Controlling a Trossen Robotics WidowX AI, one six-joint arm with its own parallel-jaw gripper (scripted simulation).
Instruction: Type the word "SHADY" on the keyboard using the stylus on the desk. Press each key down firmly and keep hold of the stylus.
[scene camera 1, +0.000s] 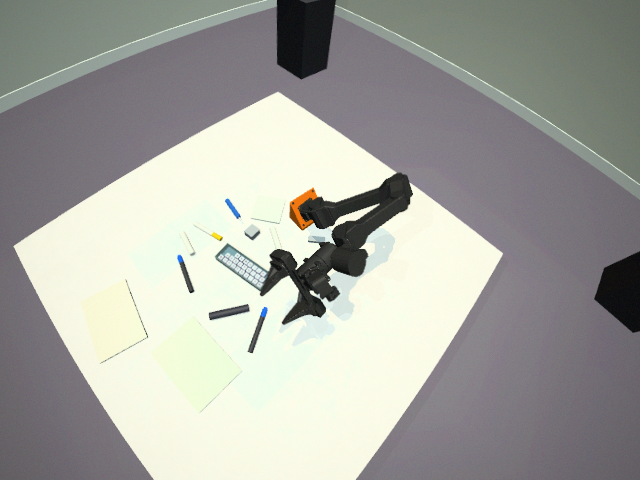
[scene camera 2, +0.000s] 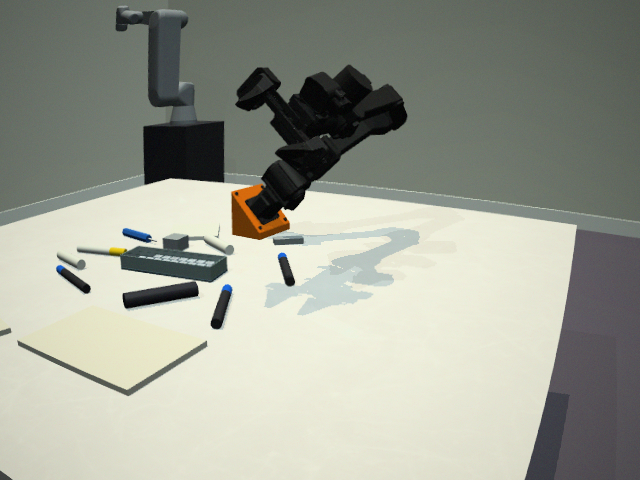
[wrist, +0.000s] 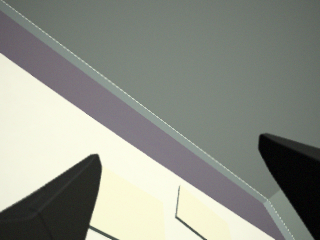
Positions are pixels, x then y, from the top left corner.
Labels:
my gripper: scene camera 1; scene camera 2; wrist 179, 151
same spot on my gripper: (scene camera 1: 277, 271) = (scene camera 2: 257, 101)

